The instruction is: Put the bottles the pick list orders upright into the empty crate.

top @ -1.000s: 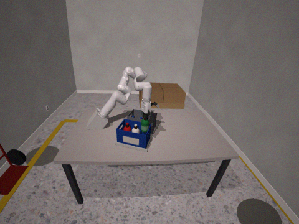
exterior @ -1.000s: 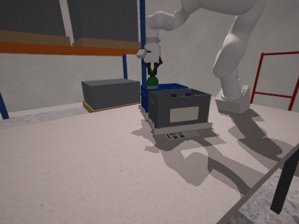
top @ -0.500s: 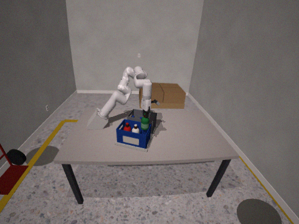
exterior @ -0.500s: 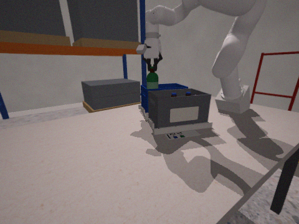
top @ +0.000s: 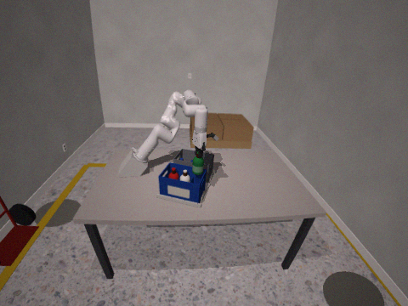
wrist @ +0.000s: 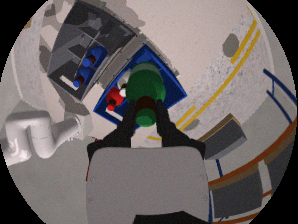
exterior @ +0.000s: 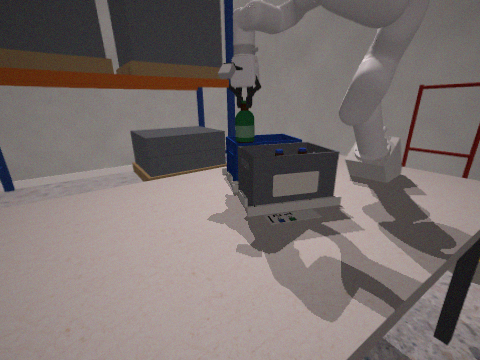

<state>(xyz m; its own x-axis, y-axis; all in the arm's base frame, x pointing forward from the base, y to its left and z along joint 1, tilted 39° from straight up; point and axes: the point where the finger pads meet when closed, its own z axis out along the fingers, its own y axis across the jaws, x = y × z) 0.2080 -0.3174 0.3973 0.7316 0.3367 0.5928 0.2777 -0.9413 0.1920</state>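
Right now the green-label bottle is 70 mm below my hand. From my hand the other things lie so: blue crate: 100 mm behind, 240 mm below; red-capped bottle: 160 mm behind, 70 mm to the left, 230 mm below; white-capped bottle: 80 mm behind, 40 mm to the left, 230 mm below.
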